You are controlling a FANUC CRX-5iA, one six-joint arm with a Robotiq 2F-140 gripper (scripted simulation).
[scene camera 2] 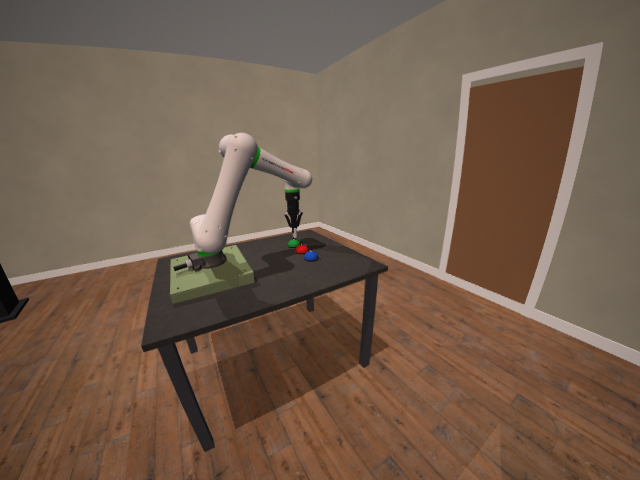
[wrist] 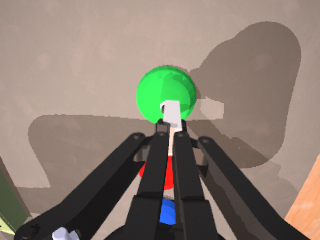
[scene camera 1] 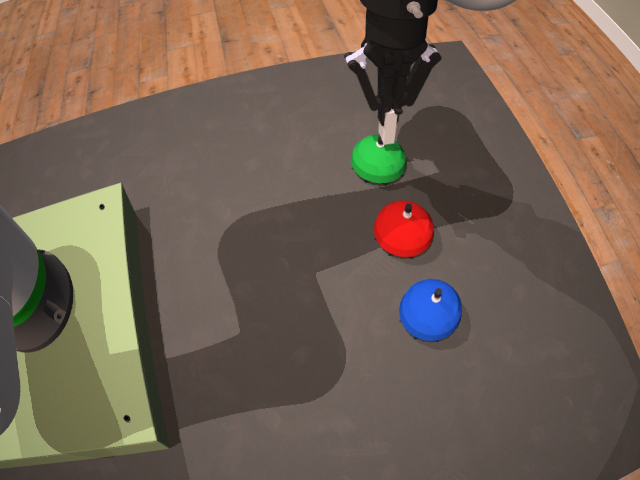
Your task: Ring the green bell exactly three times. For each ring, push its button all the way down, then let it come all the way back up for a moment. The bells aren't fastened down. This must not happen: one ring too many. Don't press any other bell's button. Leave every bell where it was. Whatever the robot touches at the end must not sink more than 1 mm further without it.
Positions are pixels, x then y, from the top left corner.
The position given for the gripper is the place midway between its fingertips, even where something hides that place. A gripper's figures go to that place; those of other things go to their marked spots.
Labels:
The gripper (scene camera 1: 386, 137): 0.81 m from the lens. A green bell (scene camera 1: 376, 163) is 0.80 m from the lens. A red bell (scene camera 1: 407, 233): 0.73 m from the lens.

